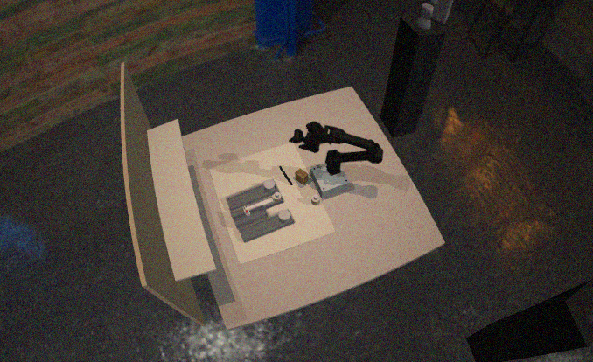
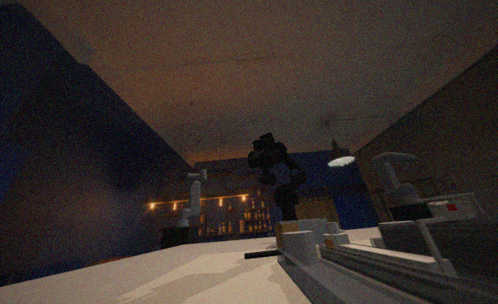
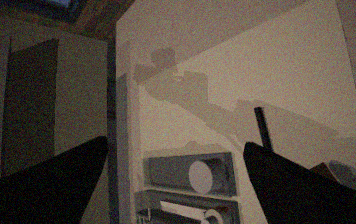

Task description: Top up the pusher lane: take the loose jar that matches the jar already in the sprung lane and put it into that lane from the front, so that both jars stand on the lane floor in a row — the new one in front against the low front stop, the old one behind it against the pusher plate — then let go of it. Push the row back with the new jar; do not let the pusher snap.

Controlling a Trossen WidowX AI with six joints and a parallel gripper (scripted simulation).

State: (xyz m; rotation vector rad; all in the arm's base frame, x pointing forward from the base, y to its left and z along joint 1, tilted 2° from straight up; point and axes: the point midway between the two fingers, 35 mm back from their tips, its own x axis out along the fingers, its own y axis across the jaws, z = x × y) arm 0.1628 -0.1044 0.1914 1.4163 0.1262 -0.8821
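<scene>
The thin black stick lies 240 mm below my gripper tip, 60 mm ahead of it and 20 mm to the left of it. Round my gripper tip: red mark (330 mm ahead, 210 mm to the left, 180 mm below); grey lane unit (300 mm ahead, 230 mm below, 190 mm to the left).
</scene>
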